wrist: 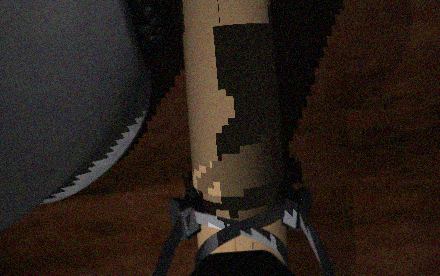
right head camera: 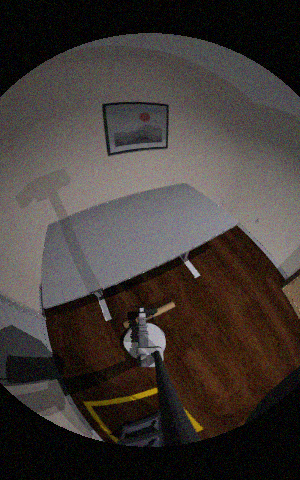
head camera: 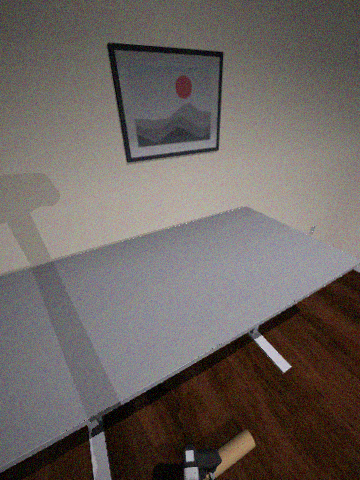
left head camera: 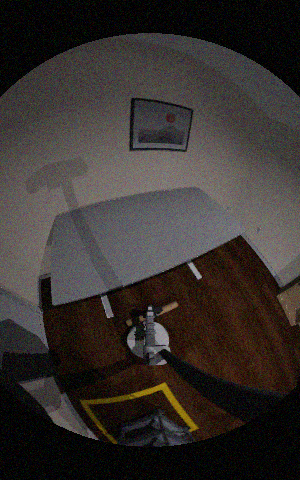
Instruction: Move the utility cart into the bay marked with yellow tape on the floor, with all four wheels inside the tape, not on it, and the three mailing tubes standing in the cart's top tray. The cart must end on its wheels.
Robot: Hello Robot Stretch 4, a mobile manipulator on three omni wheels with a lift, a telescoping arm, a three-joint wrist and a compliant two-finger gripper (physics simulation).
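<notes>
My gripper [head camera: 206,462] [wrist: 239,199] is shut on a tan mailing tube [head camera: 240,445] [left head camera: 170,307] [right head camera: 166,308] [wrist: 205,90]. In the wrist view the tube runs between the fingers and up out of the picture. In both side head views it lies across the end of my arm, in front of my round pale base. The yellow tape [left head camera: 175,405] [right head camera: 122,399] marks the bay at the bottom of these views. A dark grey tiered object [left head camera: 157,431] [right head camera: 140,434], which looks like the utility cart, partly shows at the bay; its wheels are hidden. I cannot make out the other two tubes.
A long grey table [head camera: 200,280] [left head camera: 145,235] [right head camera: 135,240] stands beyond the tube against the wall, with white feet [head camera: 272,352] [left head camera: 195,270] [right head camera: 192,268] on the floor. Dark and pale furniture stands at the lower left of the side head views. A tan object [left head camera: 292,302] [right head camera: 294,295] shows at the right edge.
</notes>
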